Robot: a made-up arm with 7 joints. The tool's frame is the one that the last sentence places.
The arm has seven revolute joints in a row. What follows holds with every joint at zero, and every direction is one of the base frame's.
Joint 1 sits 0.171 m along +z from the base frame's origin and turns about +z.
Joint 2 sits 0.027 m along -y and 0.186 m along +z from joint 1 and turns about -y.
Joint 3 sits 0.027 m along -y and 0.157 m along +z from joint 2 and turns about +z.
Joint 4 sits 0.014 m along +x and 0.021 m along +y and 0.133 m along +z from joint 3 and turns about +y.
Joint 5 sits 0.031 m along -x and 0.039 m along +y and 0.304 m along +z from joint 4 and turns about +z.
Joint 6 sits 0.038 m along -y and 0.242 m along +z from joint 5 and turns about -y.
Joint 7 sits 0.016 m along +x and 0.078 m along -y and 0.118 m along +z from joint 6 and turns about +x.
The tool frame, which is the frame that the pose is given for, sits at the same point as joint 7; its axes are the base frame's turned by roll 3.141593, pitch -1.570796 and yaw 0 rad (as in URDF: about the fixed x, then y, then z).
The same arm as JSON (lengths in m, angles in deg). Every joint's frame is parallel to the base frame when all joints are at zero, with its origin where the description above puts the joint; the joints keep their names.
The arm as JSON. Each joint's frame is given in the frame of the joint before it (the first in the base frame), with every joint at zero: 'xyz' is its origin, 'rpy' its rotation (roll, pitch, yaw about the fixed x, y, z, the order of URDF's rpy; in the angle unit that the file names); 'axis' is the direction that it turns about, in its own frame. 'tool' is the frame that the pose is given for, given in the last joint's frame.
{"units": {"length": "m", "angle": "deg"}, "joints": [
  {"name": "joint 1", "type": "revolute", "origin": {"xyz": [0.0, 0.0, 0.171], "rpy": [0.0, 0.0, 0.0]}, "axis": "+z"},
  {"name": "joint 2", "type": "revolute", "origin": {"xyz": [0.0, -0.027, 0.186], "rpy": [0.0, 0.0, 0.0]}, "axis": "-y"},
  {"name": "joint 3", "type": "revolute", "origin": {"xyz": [0.0, -0.027, 0.157], "rpy": [0.0, 0.0, 0.0]}, "axis": "+z"},
  {"name": "joint 4", "type": "revolute", "origin": {"xyz": [0.014, 0.021, 0.133], "rpy": [0.0, 0.0, 0.0]}, "axis": "+y"},
  {"name": "joint 5", "type": "revolute", "origin": {"xyz": [-0.031, 0.039, 0.304], "rpy": [0.0, 0.0, 0.0]}, "axis": "+z"},
  {"name": "joint 6", "type": "revolute", "origin": {"xyz": [0.0, -0.038, 0.242], "rpy": [0.0, 0.0, 0.0]}, "axis": "-y"},
  {"name": "joint 7", "type": "revolute", "origin": {"xyz": [0.016, -0.078, 0.118], "rpy": [0.0, 0.0, 0.0]}, "axis": "+x"}
], "tool": {"origin": {"xyz": [0.0, 0.0, 0.0], "rpy": [-180.0, -90.0, 0.0]}}}

